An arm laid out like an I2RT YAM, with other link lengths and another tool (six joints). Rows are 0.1 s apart.
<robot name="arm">
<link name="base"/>
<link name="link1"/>
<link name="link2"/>
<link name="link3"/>
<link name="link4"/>
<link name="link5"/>
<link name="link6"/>
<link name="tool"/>
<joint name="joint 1" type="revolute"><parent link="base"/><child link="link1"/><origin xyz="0 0 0.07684" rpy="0 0 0"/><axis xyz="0 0 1"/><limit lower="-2.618" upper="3.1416"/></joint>
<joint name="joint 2" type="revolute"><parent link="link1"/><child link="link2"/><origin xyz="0.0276 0.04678 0.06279" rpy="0 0 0"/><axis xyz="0 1 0"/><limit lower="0" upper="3.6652"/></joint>
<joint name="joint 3" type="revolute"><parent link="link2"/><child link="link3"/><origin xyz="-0.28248 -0.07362 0" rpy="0 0 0"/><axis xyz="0 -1 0"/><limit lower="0" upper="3.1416"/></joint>
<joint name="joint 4" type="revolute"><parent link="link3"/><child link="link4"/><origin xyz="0.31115 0.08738 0.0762" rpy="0 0 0"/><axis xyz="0 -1 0"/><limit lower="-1.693" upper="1.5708"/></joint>
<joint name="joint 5" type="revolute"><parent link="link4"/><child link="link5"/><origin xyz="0.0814 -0.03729 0.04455" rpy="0 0 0"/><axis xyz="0 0 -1"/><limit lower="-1.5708" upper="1.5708"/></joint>
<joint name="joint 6" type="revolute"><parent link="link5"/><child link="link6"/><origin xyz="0.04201 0 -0.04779" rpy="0 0 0"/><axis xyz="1 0 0"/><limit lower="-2.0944" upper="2.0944"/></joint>
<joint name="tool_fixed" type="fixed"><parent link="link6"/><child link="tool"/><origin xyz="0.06 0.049 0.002" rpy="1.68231 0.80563 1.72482"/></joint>
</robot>
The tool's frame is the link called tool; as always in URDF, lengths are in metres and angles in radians.
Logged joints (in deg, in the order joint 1, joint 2, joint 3, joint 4, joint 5, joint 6), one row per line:
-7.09 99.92 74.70 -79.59 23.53 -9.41
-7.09 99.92 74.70 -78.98 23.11 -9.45
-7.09 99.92 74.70 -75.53 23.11 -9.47
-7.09 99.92 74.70 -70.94 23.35 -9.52
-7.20 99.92 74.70 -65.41 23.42 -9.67
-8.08 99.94 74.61 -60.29 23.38 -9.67
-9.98 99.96 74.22 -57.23 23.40 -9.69
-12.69 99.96 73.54 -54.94 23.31 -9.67
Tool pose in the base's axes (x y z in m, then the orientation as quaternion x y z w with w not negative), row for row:
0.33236 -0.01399 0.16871 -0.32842 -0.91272 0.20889 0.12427
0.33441 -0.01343 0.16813 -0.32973 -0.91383 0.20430 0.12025
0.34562 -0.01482 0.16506 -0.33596 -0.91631 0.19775 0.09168
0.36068 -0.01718 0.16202 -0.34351 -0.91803 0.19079 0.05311
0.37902 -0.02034 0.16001 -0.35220 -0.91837 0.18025 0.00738
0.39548 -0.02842 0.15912 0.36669 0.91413 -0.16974 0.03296
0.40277 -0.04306 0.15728 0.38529 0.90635 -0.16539 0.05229
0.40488 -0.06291 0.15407 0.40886 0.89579 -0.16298 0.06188
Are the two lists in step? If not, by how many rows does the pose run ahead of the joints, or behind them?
They are in step.
